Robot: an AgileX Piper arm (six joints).
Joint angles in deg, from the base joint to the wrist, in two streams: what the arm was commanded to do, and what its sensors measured. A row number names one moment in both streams.
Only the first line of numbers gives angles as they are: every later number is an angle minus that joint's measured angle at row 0.
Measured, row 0:
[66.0, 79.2, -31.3, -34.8, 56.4, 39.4]
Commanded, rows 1 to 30:
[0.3, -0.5, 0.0, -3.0, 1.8, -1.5]
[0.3, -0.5, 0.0, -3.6, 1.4, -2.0]
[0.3, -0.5, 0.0, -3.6, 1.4, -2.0]
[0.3, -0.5, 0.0, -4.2, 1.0, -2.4]
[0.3, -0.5, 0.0, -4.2, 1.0, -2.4]
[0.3, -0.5, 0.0, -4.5, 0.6, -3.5]
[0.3, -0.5, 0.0, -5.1, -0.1, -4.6]
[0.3, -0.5, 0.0, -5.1, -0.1, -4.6]
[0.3, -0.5, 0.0, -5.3, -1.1, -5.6]
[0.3, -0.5, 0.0, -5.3, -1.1, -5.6]
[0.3, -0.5, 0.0, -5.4, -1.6, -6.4]
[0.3, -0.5, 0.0, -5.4, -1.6, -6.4]
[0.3, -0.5, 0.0, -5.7, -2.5, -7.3]
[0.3, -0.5, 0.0, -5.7, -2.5, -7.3]
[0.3, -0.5, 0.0, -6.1, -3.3, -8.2]
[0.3, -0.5, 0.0, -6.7, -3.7, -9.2]
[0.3, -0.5, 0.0, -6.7, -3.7, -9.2]
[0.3, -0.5, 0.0, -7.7, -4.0, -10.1]
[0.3, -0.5, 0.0, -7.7, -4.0, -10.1]
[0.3, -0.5, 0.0, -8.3, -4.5, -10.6]
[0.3, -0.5, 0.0, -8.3, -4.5, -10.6]
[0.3, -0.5, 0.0, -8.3, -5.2, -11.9]
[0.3, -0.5, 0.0, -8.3, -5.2, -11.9]
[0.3, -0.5, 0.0, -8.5, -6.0, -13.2]
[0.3, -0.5, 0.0, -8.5, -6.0, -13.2]
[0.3, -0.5, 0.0, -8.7, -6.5, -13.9]
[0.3, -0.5, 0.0, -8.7, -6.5, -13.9]
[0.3, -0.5, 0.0, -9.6, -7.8, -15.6]
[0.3, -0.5, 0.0, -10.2, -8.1, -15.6]
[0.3, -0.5, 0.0, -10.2, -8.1, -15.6]
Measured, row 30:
[0.1, 0.0, 0.1, -5.7, -8.3, -14.1]
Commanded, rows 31 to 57:
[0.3, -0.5, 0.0, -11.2, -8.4, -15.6]
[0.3, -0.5, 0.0, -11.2, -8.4, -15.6]
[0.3, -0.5, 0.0, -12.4, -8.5, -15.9]
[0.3, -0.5, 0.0, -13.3, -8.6, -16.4]
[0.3, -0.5, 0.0, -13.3, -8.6, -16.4]
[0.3, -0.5, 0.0, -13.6, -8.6, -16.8]
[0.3, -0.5, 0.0, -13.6, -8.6, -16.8]
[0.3, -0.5, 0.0, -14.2, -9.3, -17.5]
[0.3, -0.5, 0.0, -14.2, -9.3, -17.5]
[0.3, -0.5, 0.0, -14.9, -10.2, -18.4]
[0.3, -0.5, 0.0, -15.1, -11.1, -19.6]
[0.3, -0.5, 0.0, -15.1, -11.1, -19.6]
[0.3, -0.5, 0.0, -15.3, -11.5, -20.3]
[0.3, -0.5, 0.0, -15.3, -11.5, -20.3]
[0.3, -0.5, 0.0, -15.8, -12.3, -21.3]
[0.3, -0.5, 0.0, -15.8, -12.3, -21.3]
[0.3, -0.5, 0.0, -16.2, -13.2, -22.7]
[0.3, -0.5, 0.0, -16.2, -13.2, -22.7]
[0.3, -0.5, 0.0, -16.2, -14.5, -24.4]
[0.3, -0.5, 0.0, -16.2, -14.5, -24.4]
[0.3, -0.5, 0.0, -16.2, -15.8, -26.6]
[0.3, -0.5, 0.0, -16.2, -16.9, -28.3]
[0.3, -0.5, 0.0, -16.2, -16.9, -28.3]
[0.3, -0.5, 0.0, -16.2, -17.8, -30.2]
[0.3, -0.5, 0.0, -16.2, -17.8, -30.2]
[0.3, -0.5, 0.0, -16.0, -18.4, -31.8]
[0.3, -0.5, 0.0, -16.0, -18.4, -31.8]
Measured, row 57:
[0.1, 0.0, 0.1, -12.7, -18.0, -29.0]
